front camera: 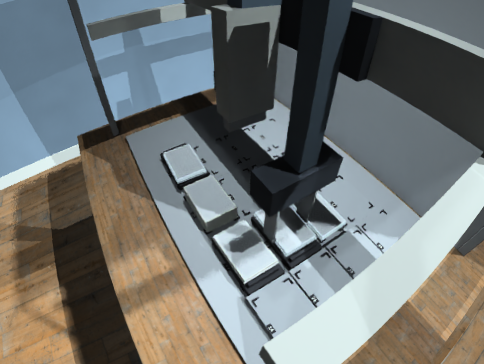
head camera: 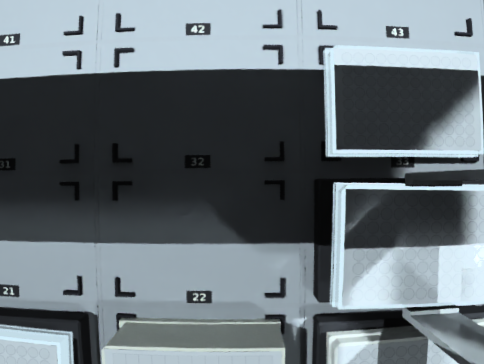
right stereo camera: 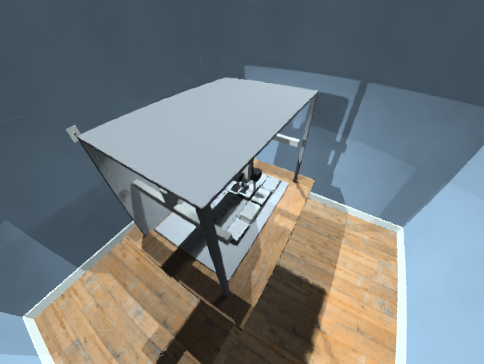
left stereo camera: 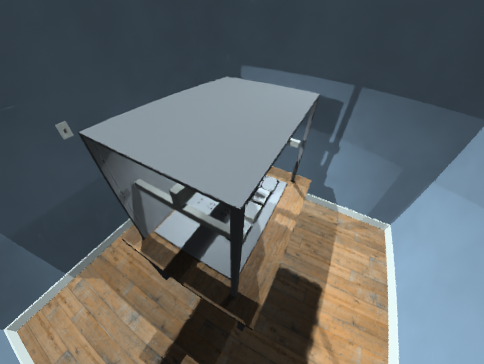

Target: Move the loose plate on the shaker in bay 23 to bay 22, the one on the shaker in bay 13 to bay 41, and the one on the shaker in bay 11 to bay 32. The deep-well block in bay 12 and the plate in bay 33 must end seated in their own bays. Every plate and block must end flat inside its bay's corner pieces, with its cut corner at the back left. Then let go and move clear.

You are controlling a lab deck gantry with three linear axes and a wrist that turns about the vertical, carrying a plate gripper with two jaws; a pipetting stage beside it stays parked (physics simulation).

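Places are measured from the robot's base along level axes (x ahead, y left, z up), in metres.
Pixels of known places: gripper, fingertip midpoint: [front camera: 285, 226] [head camera: 428, 245] [right stereo camera: 248, 189]; robot's base, origin of the base link: [front camera: 163, 161] [right stereo camera: 237, 243].
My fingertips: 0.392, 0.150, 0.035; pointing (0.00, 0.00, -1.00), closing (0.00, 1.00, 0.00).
For each thing: its top centre in the pictures, then the offset to it from my fingertips, as dx, dy, dz. "*": a spot on its surface instead.
- bay 23 plate, middle of its top: [head camera: 429, 247] [front camera: 285, 224] [right stereo camera: 248, 189] -0.004, +0.000, +0.007
- bay 13 plate, middle of its top: [front camera: 244, 248] [right stereo camera: 261, 195] [left stereo camera: 261, 194] -0.004, -0.107, +0.001
- bay 11 plate, middle of its top: [front camera: 183, 160] [right stereo camera: 237, 228] -0.323, -0.107, +0.001
- deep-well block, middle of its top: [front camera: 208, 196] [right stereo camera: 250, 209] [left stereo camera: 251, 209] -0.164, -0.107, +0.006
- enclosure roof, surface spot: [left stereo camera: 200, 135] * -0.470, -0.017, +0.655
My gripper [front camera: 288, 229] [head camera: 433, 245] is down at the bay 23 plate [front camera: 299, 242] [head camera: 390, 275], its jaws against the front and back edges; it looks shut on it. That plate rests on its shaker, cut corner at back left. The bay 13 plate [front camera: 245, 260] [head camera: 377, 352] and bay 11 plate [front camera: 185, 162] [head camera: 30, 352] sit on shakers. The deep-well block [front camera: 210, 197] [head camera: 195, 356] stands in bay 12, the other plate [front camera: 334, 225] [head camera: 405, 107] in bay 33. Bays 22 [head camera: 199, 297], 32 [head camera: 197, 161] and 41 [head camera: 10, 39] show no plate; bay 41 is partly cut off.
The parked pipetting stage [front camera: 245, 65] hangs behind and left of my gripper in the front view. A pale rail [front camera: 370, 300] crosses the near right. In both stereo views the enclosure roof [left stereo camera: 200, 135] [right stereo camera: 200, 135] hides much of the deck. The plates stand close together around the jaws.
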